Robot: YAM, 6 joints.
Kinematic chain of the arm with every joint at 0, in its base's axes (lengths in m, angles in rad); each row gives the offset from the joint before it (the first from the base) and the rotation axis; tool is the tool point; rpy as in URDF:
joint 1: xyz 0 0 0.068 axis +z
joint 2: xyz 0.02 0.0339 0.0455 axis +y
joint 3: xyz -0.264 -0.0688 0 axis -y
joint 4: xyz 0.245 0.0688 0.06 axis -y
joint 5: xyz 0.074 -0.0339 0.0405 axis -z
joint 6: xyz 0.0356 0 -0.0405 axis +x
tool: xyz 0 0 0 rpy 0 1.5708 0
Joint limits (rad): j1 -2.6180..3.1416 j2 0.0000..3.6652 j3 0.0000..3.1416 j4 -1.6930..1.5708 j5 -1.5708..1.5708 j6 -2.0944..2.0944
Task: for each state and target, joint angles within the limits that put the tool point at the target. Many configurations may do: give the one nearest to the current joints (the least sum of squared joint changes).
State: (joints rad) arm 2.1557 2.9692 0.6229 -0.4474 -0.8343 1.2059
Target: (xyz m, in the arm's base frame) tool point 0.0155 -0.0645 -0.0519
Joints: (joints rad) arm 2.1916 3.4804 0.4926 -0.3479 -0.7750 1.2059
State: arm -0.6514 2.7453 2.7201 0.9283 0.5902 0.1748
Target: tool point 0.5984 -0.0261 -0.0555
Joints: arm -0.0127 3.2690 2.4593 0.8151 0.5473 0.1748
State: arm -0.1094 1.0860 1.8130 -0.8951 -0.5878 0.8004
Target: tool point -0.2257 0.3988 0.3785
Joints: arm -1.0075 0.1035 2.4362 -0.7364 -0.6705 0.8004
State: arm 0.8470 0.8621 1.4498 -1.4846 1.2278 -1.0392
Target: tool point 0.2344 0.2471 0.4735
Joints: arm 0.9066 1.6999 2.0615 -0.8858 1.1325 -1.0392
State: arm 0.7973 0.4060 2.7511 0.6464 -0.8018 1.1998
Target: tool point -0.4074 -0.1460 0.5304
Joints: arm 0.3949 0.6832 2.7211 0.4930 -0.6649 1.1998
